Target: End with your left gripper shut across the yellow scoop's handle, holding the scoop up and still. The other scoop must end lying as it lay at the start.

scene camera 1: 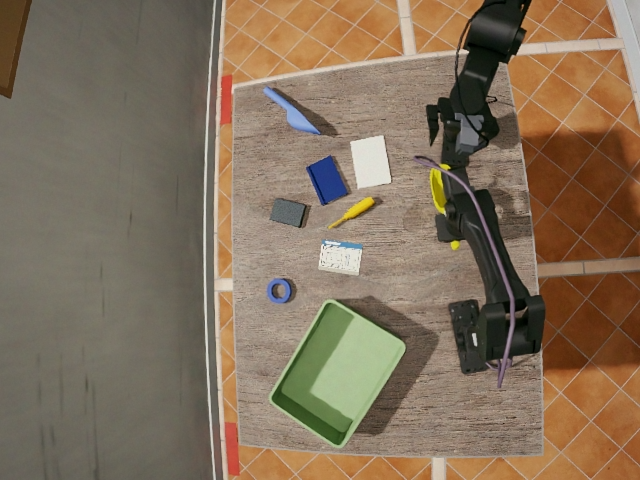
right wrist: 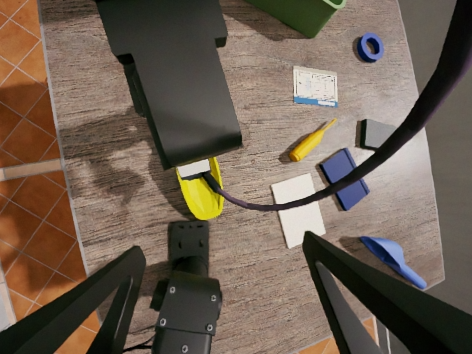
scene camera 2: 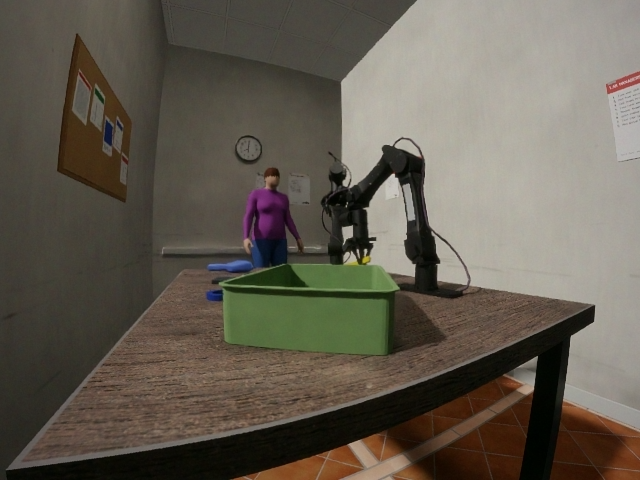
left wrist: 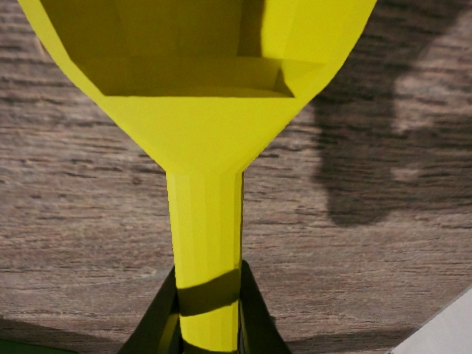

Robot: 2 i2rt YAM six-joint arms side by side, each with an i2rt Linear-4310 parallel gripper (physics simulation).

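Frame: origin at the left arm's base, x ahead, y left, z up, level; millimetres.
Where they show: left gripper, fingertip midpoint: (scene camera 1: 452, 233) (scene camera 2: 362, 264) (left wrist: 212, 270); right gripper, fingertip midpoint: (scene camera 1: 452, 146) (right wrist: 223, 245) (scene camera 2: 338, 215); left arm's base at its link origin: (scene camera 1: 467, 336) (scene camera 2: 425, 291); right arm's base at its link origin: (scene camera 1: 455, 133) (right wrist: 191, 269).
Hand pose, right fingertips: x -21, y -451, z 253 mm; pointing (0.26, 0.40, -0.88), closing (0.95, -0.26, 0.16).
Note:
Each offset is from my right fingertips to the top centre of the thing.
The yellow scoop (scene camera 1: 437, 188) (scene camera 2: 367, 259) (left wrist: 205, 135) (right wrist: 201, 197) is partly hidden under the left arm in scene camera 1; its handle end shows beyond the gripper. My left gripper (left wrist: 212, 270) (scene camera 2: 362, 259) is shut on its handle, a finger against each side, in the left wrist view. The bowl opens toward that camera. Whether the scoop touches the table is unclear. The blue scoop @(dx +392, dy -322, dz -198 mm) (scene camera 1: 298, 119) (scene camera 2: 231, 266) (right wrist: 391, 254) lies at the table's upper left in scene camera 1. My right gripper (right wrist: 223, 245) is open and empty, above the table near the yellow scoop's bowl end.
A green bin @(dx +392, dy +475, dz -169 mm) (scene camera 1: 343, 372) (scene camera 2: 308, 320) stands at the lower middle in scene camera 1. A white pad @(dx +180, dy -98, dz -248 mm) (scene camera 1: 371, 161), a navy box @(dx +322, dy -74, dz -242 mm) (scene camera 1: 326, 179), a dark block @(dx +458, dy -5, dz -238 mm) (scene camera 1: 288, 212), a yellow screwdriver @(dx +271, dy +45, dz -226 mm) (scene camera 1: 357, 208), a printed card @(dx +328, dy +160, dz -251 mm) (scene camera 1: 340, 257) and a blue ring @(dx +529, dy +223, dz -239 mm) (scene camera 1: 270, 290) lie left of the arms.

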